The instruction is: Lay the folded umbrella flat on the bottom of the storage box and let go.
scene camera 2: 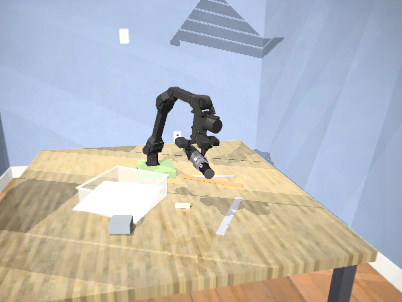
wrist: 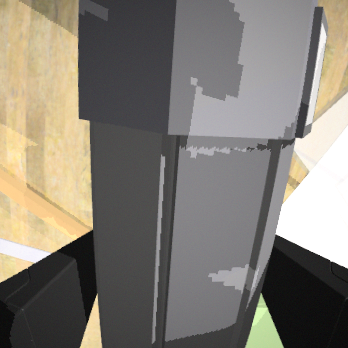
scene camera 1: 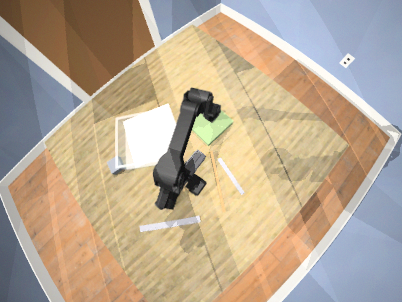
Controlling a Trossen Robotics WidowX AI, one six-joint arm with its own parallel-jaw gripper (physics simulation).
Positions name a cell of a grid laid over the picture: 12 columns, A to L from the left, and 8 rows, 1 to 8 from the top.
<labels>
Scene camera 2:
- storage box: D6, on the table
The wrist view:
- my gripper: G6
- folded umbrella: G3, held by my gripper
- storage box: K4
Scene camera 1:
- storage box: E4
</labels>
